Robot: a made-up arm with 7 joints. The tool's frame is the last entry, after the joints.
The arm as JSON. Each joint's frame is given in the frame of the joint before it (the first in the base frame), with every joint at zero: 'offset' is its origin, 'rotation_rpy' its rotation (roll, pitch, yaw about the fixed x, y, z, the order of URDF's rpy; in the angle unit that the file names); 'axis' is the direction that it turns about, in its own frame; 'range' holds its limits. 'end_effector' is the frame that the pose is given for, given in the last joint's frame.
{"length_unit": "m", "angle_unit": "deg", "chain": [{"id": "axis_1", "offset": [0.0, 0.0, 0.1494], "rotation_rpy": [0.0, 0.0, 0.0], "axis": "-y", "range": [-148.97, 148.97]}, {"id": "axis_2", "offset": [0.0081, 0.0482, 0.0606], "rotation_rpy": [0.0, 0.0, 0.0], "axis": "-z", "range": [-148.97, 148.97]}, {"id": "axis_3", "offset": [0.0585, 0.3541, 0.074], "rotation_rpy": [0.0, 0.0, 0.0], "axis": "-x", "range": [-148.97, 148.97]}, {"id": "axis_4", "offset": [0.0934, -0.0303, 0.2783], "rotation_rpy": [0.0, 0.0, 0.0], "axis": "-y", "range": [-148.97, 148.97]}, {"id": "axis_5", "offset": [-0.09, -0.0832, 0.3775], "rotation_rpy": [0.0, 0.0, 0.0], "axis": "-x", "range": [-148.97, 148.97]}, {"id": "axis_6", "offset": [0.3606, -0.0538, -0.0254], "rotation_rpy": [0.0, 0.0, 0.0], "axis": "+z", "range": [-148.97, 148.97]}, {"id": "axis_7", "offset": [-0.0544, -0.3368, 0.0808], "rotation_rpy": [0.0, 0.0, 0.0], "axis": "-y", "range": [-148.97, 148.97]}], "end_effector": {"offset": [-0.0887, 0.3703, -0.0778], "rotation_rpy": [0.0, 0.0, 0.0]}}
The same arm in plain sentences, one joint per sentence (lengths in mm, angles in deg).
The arm has seven revolute joints in a row. What follows holds with every joint at zero, and every direction is one of the base frame's.
Joint 1 is mounted 149.4 mm along +z from the base frame's origin and rotates about -y, from -148.97 to 148.97 deg.
Joint 2 is mounted 8.1 mm along +x and 48.2 mm along +y and 60.6 mm along +z from joint 1 and rotates about -z, from -148.97 to 148.97 deg.
Joint 3 is mounted 58.5 mm along +x and 354.1 mm along +y and 74 mm along +z from joint 2 and rotates about -x, from -148.97 to 148.97 deg.
Joint 4 is mounted 93.4 mm along +x and 30.3 mm along -y and 278.3 mm along +z from joint 3 and rotates about -y, from -148.97 to 148.97 deg.
Joint 5 is mounted 90 mm along -x and 83.2 mm along -y and 377.5 mm along +z from joint 4 and rotates about -x, from -148.97 to 148.97 deg.
Joint 6 is mounted 360.6 mm along +x and 53.8 mm along -y and 25.4 mm along -z from joint 5 and rotates about +z, from -148.97 to 148.97 deg.
Joint 7 is mounted 54.4 mm along -x and 336.8 mm along -y and 80.8 mm along +z from joint 6 and rotates about -y, from -148.97 to 148.97 deg.
The tool frame, which is the frame that the pose is given for, is mounted 88.7 mm along -x and 370.3 mm along +y and 77.8 mm along -z from joint 7; its axes are parallel to the base frame's.

